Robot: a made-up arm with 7 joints. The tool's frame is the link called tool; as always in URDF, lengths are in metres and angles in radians. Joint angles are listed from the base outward.
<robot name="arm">
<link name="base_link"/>
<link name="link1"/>
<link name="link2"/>
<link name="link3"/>
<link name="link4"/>
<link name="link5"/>
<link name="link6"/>
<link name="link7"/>
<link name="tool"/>
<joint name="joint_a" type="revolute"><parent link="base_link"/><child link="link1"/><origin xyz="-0.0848 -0.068 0.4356" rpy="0.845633 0.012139 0.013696"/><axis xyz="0 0 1"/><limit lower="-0.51" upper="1.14"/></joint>
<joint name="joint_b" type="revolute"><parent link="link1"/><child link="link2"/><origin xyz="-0.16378 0.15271 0.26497" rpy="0.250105 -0.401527 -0.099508"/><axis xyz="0 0 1"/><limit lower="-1.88" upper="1.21"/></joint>
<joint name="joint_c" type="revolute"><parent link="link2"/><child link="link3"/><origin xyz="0.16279 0.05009 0.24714" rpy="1.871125 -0.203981 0.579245"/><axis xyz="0 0 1"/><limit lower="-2.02" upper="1.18"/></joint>
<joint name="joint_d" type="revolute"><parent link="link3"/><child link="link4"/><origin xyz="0.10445 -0.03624 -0.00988" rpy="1.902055 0.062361 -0.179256"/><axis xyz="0 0 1"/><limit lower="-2.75" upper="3.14"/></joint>
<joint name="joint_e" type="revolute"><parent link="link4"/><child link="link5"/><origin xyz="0.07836 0.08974 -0.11" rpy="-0.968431 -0.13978 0.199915"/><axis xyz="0 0 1"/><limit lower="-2.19" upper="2.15"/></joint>
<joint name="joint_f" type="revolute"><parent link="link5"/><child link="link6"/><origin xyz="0.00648 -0.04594 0.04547" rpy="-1.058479 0.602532 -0.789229"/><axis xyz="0 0 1"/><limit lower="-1.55" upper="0.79"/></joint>
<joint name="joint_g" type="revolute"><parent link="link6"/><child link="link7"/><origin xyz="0.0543 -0.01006 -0.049" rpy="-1.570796 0 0.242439"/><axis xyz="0 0 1"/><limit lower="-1.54" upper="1.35"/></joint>
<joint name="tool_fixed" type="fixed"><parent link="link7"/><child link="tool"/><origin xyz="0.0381 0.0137 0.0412" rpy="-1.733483 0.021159 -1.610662"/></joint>
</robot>
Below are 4 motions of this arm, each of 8 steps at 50 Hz.
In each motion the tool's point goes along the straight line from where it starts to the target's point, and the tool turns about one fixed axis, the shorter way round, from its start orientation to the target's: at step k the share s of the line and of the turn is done. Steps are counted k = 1, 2, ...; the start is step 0. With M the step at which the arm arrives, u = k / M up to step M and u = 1 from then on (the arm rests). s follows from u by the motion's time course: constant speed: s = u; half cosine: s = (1 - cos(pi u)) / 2; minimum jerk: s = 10 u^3 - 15 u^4 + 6 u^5.
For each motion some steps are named. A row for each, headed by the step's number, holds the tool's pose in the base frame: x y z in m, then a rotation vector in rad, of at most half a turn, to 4 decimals.
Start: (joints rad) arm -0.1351 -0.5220 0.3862 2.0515 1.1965 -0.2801 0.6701
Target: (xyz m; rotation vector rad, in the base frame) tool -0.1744 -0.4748 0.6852 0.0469 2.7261 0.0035
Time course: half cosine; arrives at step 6
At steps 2, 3, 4, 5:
2: -0.1699 -0.4750 0.6927 0.0152 2.7179 -0.0374
3: -0.1714 -0.4750 0.6902 0.0257 2.7207 -0.0238
4: -0.1729 -0.4749 0.6877 0.0363 2.7235 -0.0102
5: -0.1740 -0.4748 0.6859 0.0441 2.7254 -0.0002

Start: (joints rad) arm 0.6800 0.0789 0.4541 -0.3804 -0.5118 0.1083 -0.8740
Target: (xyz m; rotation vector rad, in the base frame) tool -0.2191 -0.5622 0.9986 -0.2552 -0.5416 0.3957
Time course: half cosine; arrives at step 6
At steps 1, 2, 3, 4, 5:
1: -0.2225 -0.5647 1.0043 -0.1906 -0.4965 0.4039
2: -0.2219 -0.5642 1.0032 -0.2033 -0.5054 0.4023
3: -0.2209 -0.5635 1.0017 -0.2206 -0.5175 0.4002
4: -0.2200 -0.5629 1.0001 -0.2379 -0.5295 0.3979
5: -0.2193 -0.5624 0.9990 -0.2506 -0.5384 0.3963

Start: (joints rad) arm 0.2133 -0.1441 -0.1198 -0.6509 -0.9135 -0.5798 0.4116
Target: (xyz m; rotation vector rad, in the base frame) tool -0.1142 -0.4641 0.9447 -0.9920 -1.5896 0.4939
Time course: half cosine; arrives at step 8
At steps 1, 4, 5, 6, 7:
1: -0.1146 -0.4761 0.9278 -1.0990 -1.7681 0.4199
4: -0.1144 -0.4703 0.9359 -1.0478 -1.6826 0.4565
5: -0.1143 -0.4680 0.9393 -1.0265 -1.6470 0.4711
6: -0.1143 -0.4659 0.9421 -1.0084 -1.6169 0.4832
7: -0.1142 -0.4646 0.9440 -0.9963 -1.5967 0.4911

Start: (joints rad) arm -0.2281 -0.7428 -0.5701 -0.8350 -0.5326 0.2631 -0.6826
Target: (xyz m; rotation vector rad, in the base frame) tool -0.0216 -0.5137 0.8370 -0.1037 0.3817 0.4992
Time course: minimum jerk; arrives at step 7
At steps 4, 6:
4: -0.0208 -0.5154 0.8358 -0.0991 0.4173 0.4961
6: -0.0215 -0.5138 0.8369 -0.1034 0.3840 0.4990

